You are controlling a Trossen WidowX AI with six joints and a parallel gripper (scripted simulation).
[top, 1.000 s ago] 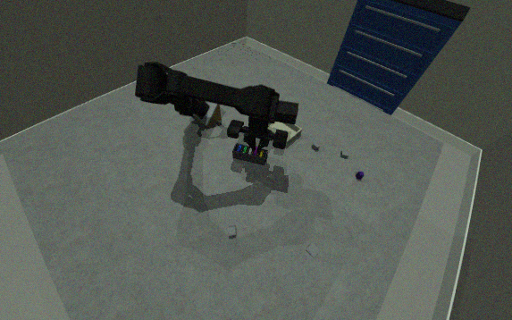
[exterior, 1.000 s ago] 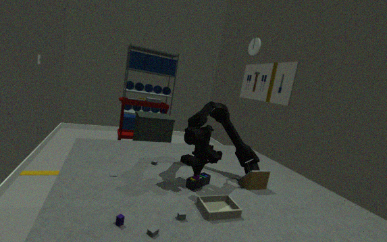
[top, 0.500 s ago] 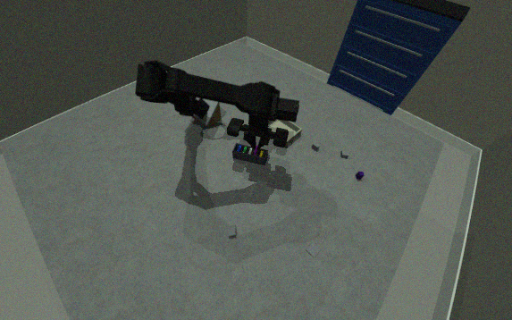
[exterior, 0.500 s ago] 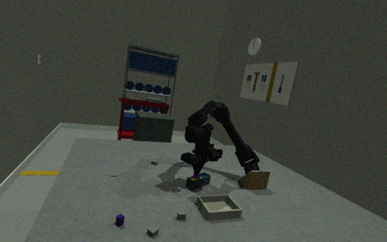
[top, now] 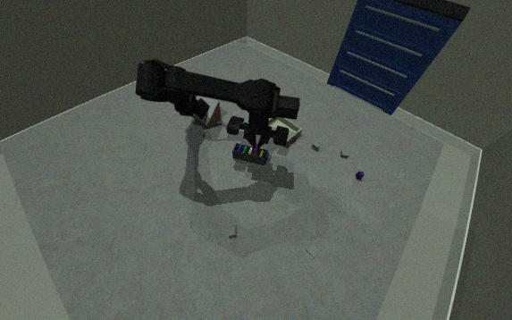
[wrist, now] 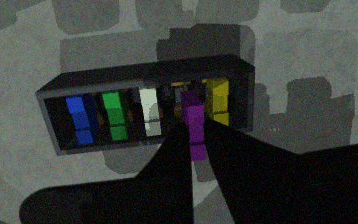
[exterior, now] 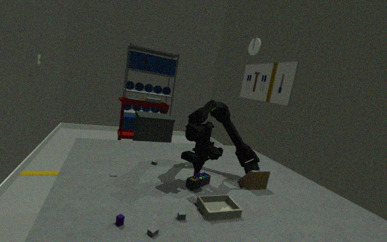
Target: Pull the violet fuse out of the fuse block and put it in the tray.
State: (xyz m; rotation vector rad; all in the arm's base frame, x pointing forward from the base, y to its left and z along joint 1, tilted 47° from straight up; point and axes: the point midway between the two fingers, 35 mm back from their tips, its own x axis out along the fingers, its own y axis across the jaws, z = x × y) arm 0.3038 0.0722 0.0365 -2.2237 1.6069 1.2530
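My gripper tip is now 2 cm short of the yellow fuse, 1 cm to the right of it and 4 cm above it. The rest, counted from my gripper tip: violet fuse 1 cm below; white fuse 2 cm behind, 1 cm to the right, 4 cm below; green fuse 3 cm behind, 2 cm to the right, 4 cm below.
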